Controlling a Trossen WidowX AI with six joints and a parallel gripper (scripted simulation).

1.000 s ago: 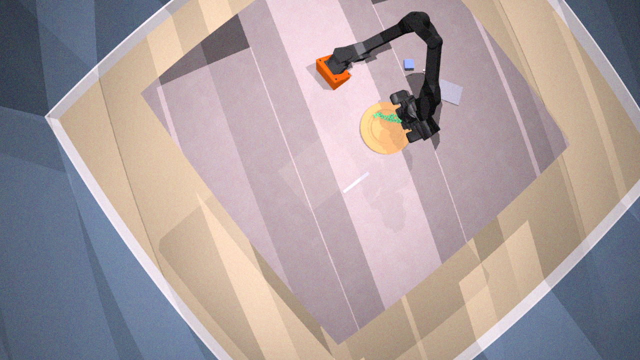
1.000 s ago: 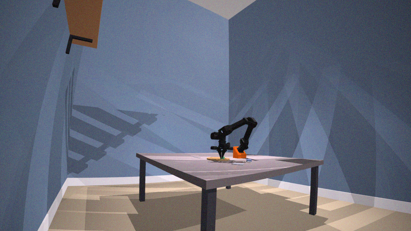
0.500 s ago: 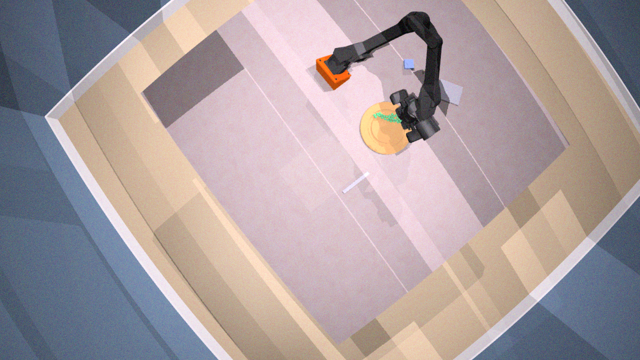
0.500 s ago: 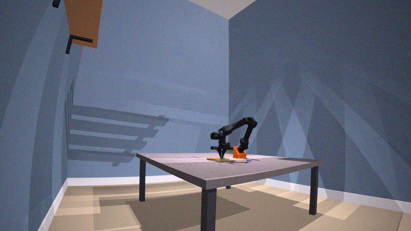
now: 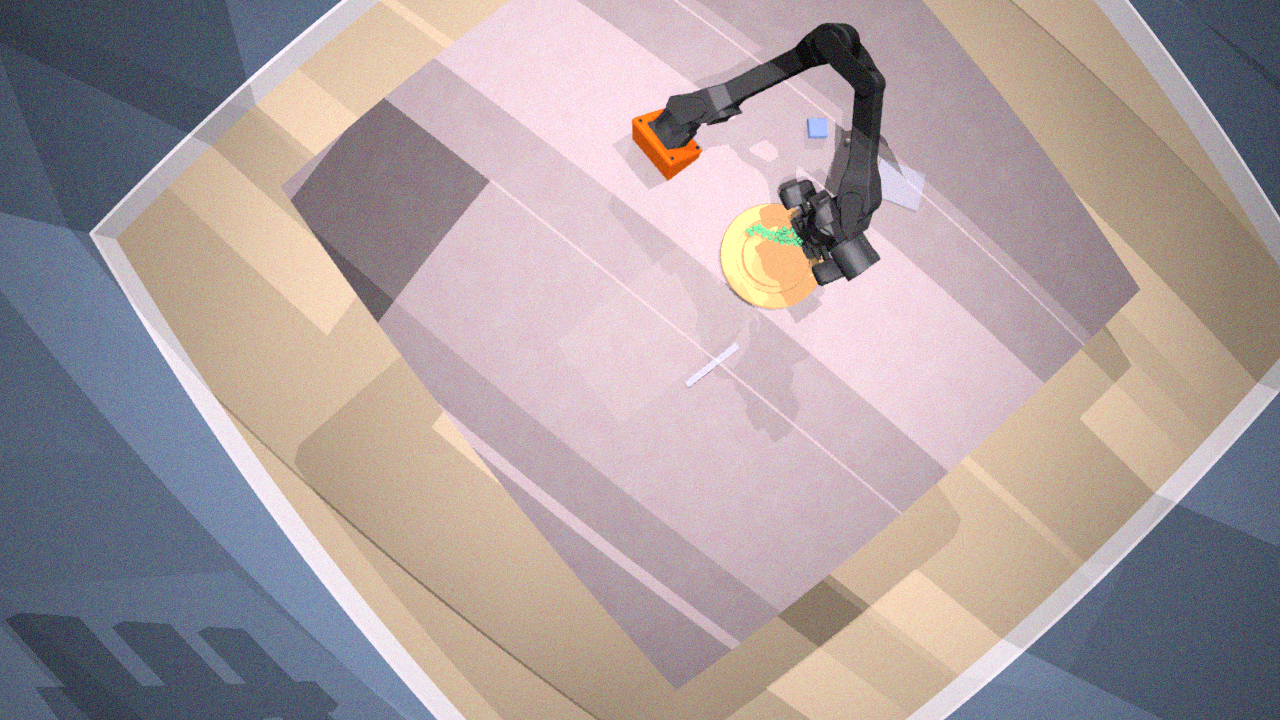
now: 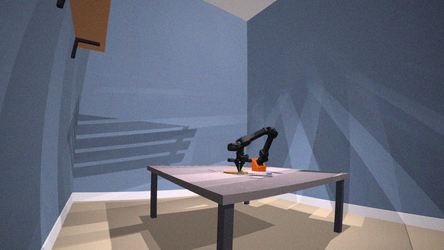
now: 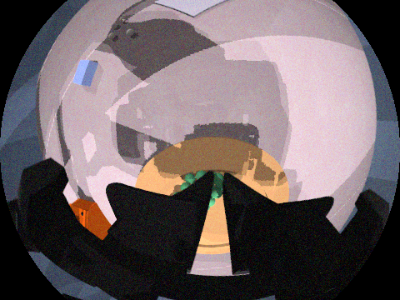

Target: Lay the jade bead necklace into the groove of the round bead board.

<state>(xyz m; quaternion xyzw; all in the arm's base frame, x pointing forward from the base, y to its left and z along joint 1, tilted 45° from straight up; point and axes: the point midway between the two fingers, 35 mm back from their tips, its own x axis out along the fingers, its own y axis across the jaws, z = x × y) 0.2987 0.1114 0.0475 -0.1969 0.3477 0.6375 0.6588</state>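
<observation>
The round tan bead board lies 7 cm to the right of my gripper tip, 1 cm below it and 1 cm behind it. Round my gripper tip: white strip: 28 cm to the right, 9 cm ahead, 2 cm below; pale square sheet: 24 cm to the left, 2 cm below, 1 cm ahead; blue cube: 17 cm behind, 16 cm to the left, 1 cm below.
</observation>
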